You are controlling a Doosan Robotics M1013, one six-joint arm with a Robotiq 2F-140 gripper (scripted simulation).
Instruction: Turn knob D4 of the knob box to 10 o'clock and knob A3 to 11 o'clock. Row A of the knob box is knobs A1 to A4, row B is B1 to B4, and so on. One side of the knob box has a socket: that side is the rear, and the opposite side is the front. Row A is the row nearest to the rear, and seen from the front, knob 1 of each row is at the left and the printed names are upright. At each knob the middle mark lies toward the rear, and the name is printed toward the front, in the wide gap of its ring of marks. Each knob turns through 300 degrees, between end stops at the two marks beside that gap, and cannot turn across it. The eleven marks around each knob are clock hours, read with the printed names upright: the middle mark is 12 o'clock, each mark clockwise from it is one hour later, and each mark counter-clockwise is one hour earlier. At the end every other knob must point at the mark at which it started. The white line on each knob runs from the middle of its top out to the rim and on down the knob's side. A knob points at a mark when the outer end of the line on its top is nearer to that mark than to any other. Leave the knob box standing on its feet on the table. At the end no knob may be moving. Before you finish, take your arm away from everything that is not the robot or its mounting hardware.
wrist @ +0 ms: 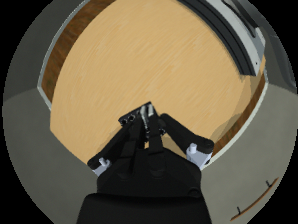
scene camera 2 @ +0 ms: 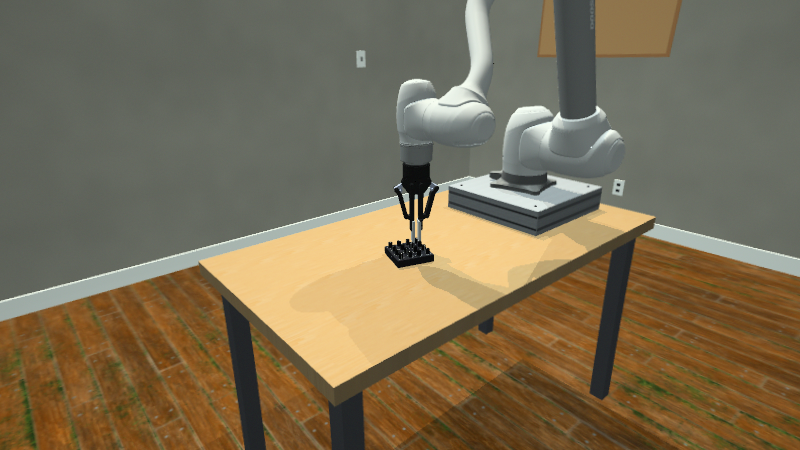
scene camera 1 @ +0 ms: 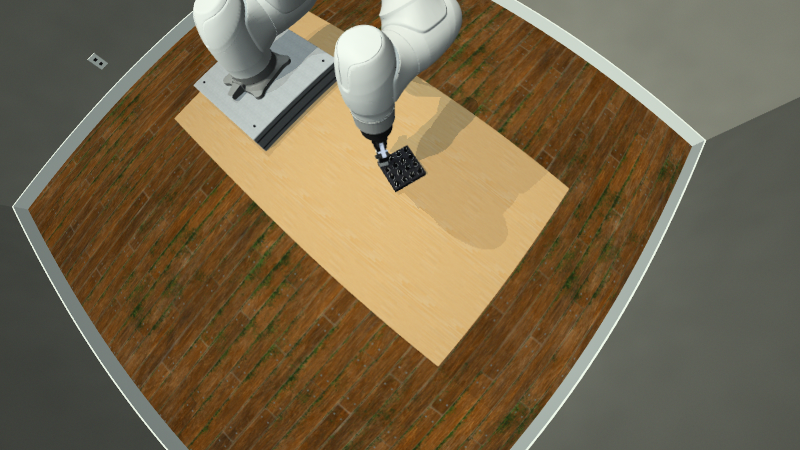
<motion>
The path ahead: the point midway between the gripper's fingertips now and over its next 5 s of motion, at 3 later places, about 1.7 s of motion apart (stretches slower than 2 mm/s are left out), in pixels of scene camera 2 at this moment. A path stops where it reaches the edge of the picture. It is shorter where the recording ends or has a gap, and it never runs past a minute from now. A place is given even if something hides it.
My gripper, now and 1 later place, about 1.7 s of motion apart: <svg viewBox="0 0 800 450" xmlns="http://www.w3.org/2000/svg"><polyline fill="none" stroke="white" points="416,240 416,219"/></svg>
</motion>
